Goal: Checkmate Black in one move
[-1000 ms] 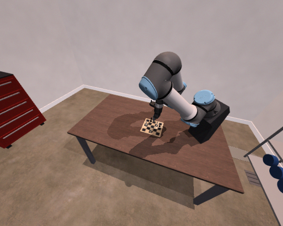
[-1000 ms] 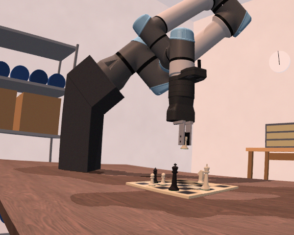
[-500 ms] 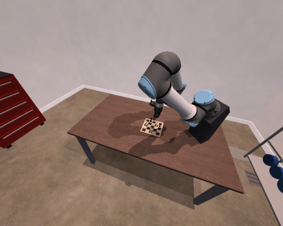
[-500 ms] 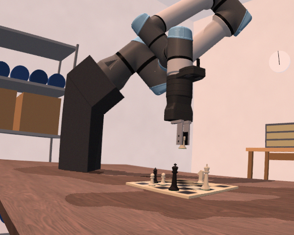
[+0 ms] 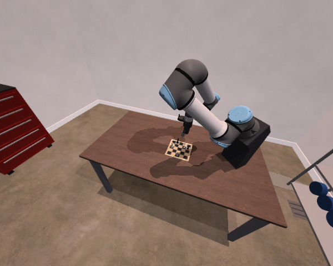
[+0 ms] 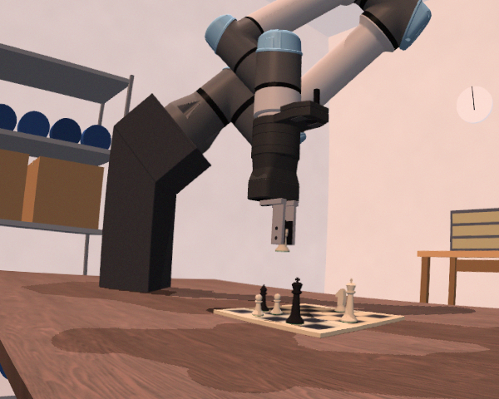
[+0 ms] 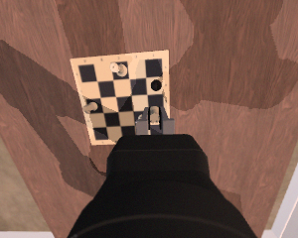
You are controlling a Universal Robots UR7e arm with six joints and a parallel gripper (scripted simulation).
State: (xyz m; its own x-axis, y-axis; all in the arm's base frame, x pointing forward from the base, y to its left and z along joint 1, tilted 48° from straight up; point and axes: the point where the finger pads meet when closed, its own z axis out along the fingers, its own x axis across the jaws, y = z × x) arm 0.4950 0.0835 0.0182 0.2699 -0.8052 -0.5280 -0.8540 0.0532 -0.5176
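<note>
My hand is 9 cm above the black king, 4 cm short of it and 1 cm to the right of it. Also, from my hand: chessboard 13 cm below, 7 cm to the left, 2 cm behind; black pawn 10 cm below, 8 cm behind, 1 cm to the left; white king 9 cm to the left, 9 cm below, 5 cm ahead.
</note>
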